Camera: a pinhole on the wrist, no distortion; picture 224 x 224 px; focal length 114.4 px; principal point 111.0 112.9 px. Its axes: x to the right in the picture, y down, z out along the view. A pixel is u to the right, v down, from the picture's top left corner.
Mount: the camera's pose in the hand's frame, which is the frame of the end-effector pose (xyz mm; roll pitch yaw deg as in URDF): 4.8 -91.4 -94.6 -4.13 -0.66 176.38
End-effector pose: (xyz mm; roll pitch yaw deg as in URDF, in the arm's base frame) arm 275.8 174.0 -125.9 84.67 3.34 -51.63
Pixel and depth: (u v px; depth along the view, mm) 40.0 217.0 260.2
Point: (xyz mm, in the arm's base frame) 218.2 -40.7 -475.3
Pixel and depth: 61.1 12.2 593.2
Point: 88.9 -387.5 272.6
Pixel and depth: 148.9 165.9 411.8
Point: -80.5 91.3 -390.3
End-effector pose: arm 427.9 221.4 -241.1 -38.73 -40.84 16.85
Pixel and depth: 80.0 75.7 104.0
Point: 435.2 176.3 -179.3
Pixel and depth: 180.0 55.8 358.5
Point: 111.1 368.0 -240.9
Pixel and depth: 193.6 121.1 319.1
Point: 94.7 167.3 -197.1
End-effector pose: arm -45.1 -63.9 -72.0 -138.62 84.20 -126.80
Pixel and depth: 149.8 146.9 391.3
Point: 291.9 -216.7 53.0
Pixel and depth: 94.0 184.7 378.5
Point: 285.1 -364.6 -116.3
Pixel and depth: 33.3 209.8 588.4
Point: 508.9 -642.9 -436.4
